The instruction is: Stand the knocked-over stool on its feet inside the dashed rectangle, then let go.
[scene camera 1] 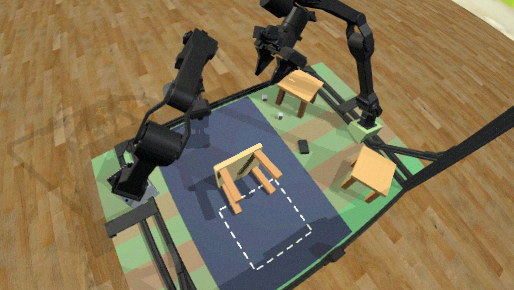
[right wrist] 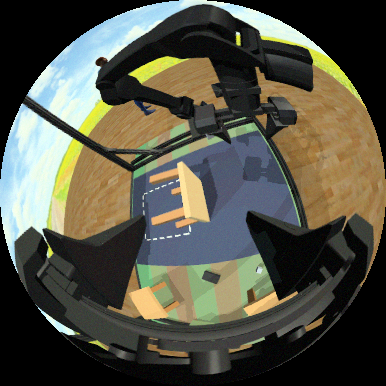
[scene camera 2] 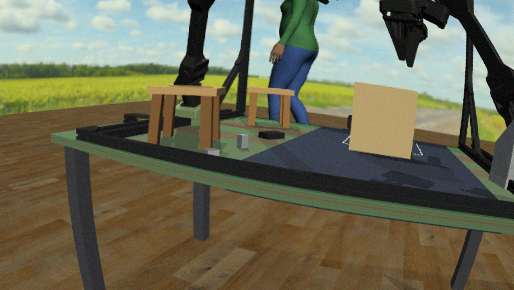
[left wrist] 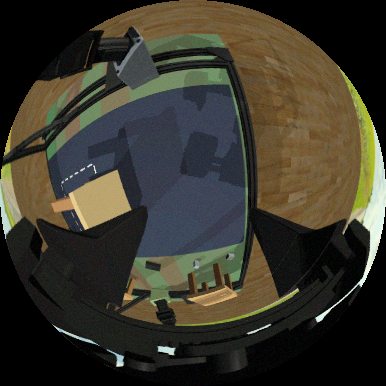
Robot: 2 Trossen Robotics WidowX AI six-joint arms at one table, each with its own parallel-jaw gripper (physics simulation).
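The knocked-over stool [scene camera 1: 232, 165] [scene camera 2: 383, 120] [left wrist: 102, 200] [right wrist: 195, 197] lies on its side on the dark blue mat. Its seat stands on edge and its legs point over the dashed rectangle [scene camera 1: 256, 269] [left wrist: 93, 165] [right wrist: 146, 239]. The seat is outside the outline in scene camera 1. My left gripper [scene camera 2: 406, 63] [left wrist: 200, 212] [right wrist: 248, 139] is open and empty, raised above the mat on the seat side of the stool. Its forearm partly hides it in scene camera 1. My right gripper [scene camera 1: 266, 77] [right wrist: 196, 218] is open and empty, high beyond the table's back edge.
Two upright stools, one at the back [scene camera 1: 300, 85] [scene camera 2: 187, 90] [left wrist: 214, 296] and one at the right [scene camera 1: 373, 171] [scene camera 2: 271, 91], stand on the striped surface. A black block [scene camera 1: 303, 146] [scene camera 2: 271, 135] and two small grey blocks [scene camera 1: 264, 97] [scene camera 1: 280, 116] lie nearby. Black rails edge the table.
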